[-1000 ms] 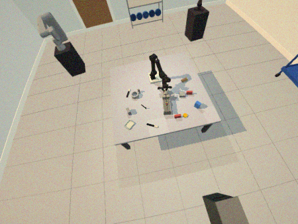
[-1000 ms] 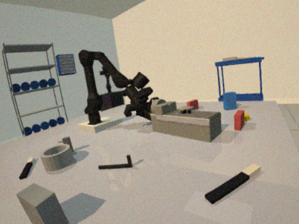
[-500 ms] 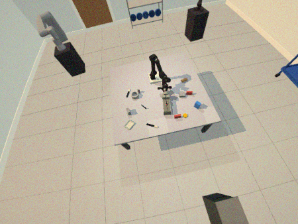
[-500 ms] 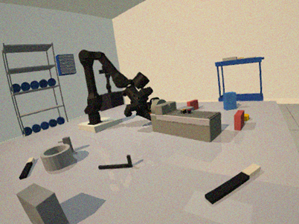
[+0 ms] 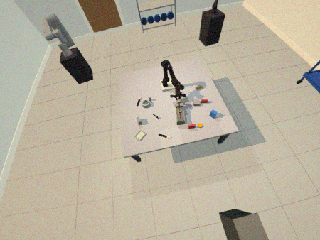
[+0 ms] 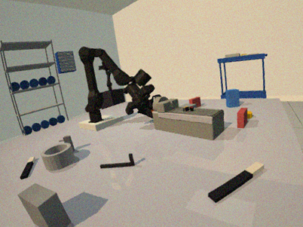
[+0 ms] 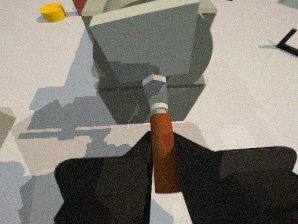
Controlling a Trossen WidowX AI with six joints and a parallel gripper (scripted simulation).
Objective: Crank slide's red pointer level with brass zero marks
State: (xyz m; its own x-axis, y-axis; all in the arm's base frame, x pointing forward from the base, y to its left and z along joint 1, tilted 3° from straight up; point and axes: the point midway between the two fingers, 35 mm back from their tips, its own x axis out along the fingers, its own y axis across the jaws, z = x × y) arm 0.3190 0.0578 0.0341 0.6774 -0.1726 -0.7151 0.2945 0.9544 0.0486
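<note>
Right now my gripper tip is 2 cm past the brown crank handle, 1 cm to the right of it and 3 cm below it. Also, from my gripper tip: yellow disc (37 cm ahead, 12 cm to the left, 3 cm below); then red pointer (18 cm ahead, 5 cm to the right, 5 cm above); then black l-shaped piece (7 cm ahead, 31 cm to the right, 2 cm below).
</note>
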